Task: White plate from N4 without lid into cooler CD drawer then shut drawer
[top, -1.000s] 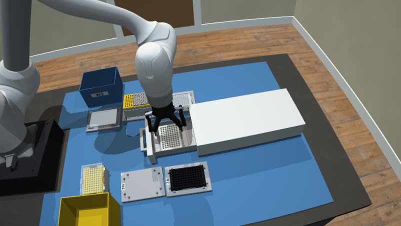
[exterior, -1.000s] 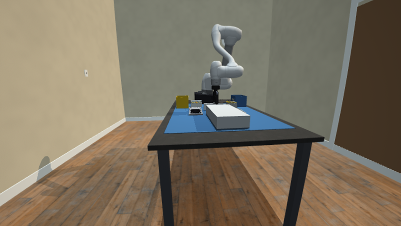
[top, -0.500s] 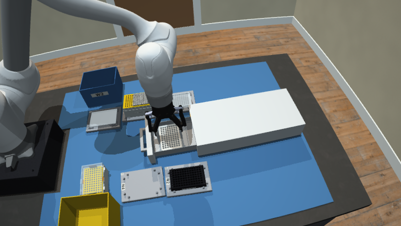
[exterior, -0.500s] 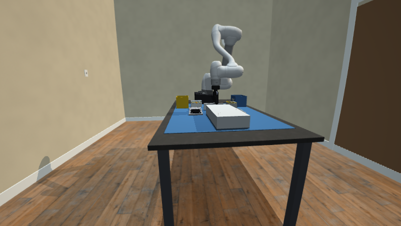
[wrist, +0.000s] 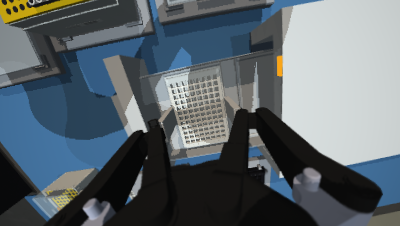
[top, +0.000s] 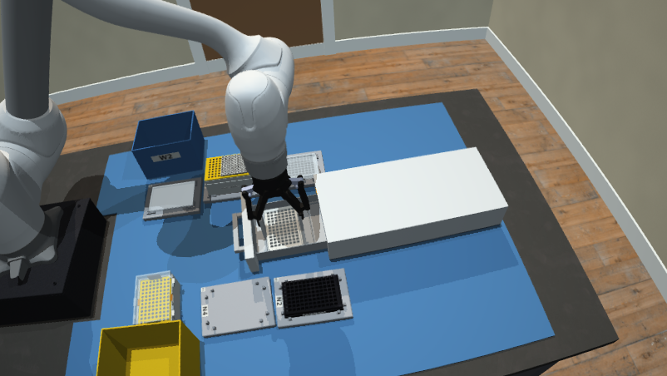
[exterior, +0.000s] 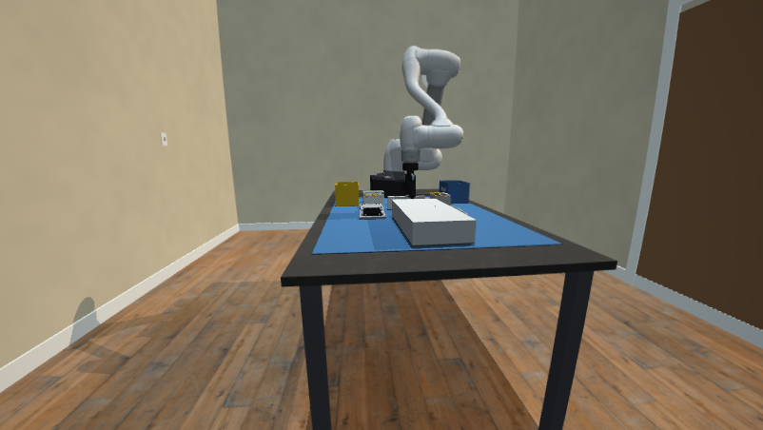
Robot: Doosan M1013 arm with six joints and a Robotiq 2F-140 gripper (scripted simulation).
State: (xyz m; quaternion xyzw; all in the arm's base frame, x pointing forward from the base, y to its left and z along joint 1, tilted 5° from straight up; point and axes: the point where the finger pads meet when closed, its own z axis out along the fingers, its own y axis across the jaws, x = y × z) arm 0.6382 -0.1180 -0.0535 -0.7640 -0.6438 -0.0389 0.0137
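Right now the white plate is 20 mm below my hand. Round my hand: white cooler CD 170 mm ahead, 30 mm to the right, 10 mm below; drawer 30 mm ahead, 10 mm to the right, 20 mm below; black plate 10 mm ahead, 200 mm to the right, 20 mm below.
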